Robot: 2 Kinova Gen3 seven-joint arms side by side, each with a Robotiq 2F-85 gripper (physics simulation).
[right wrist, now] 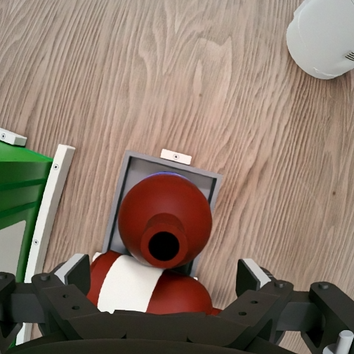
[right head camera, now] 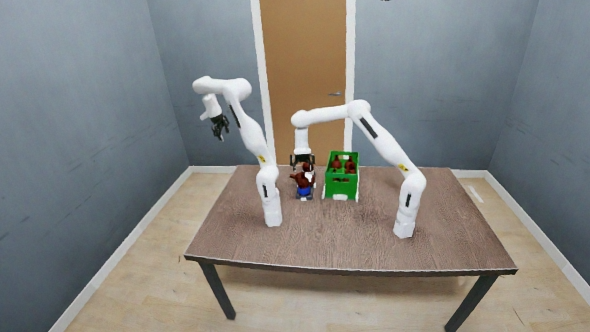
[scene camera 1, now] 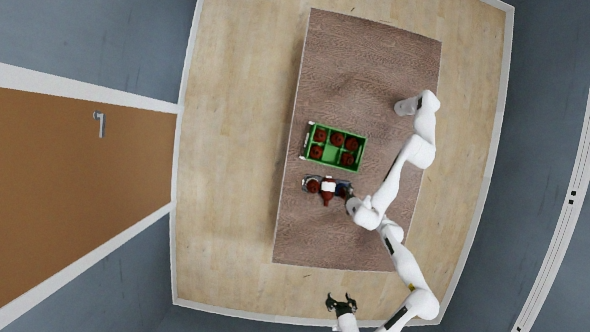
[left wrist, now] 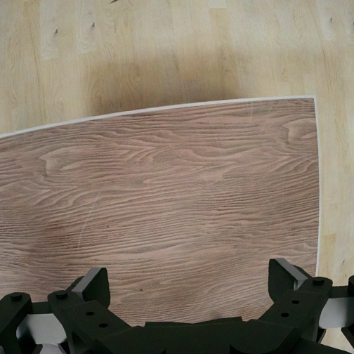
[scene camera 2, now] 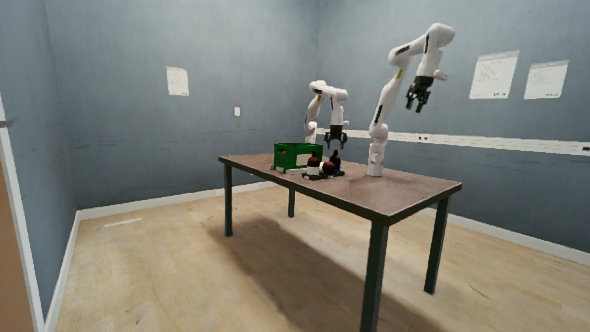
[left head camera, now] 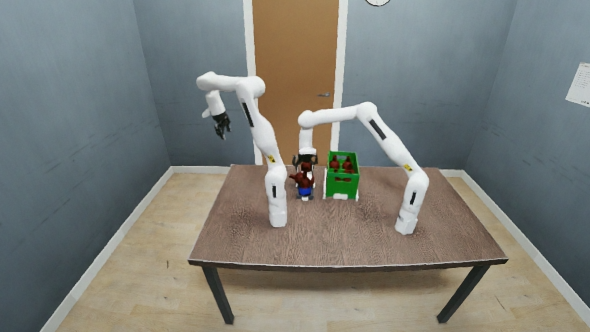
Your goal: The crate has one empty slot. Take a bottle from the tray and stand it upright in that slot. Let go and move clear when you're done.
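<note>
The green crate holds several upright brown bottles; in scene camera 1 its lower middle slot is empty. The grey tray beside it bears a blue-labelled upright bottle, a white-labelled bottle lying across the middle, and another upright bottle with a white label. My right gripper is open and empty above the tray, near the blue-labelled bottle. My left gripper is open and empty, high beyond the table's end.
The wooden table carries both arm bases. White strips border the crate's foot. The left arm's base shows at the upper right of the right wrist view. The right forearm reaches over the table from the right in the head views.
</note>
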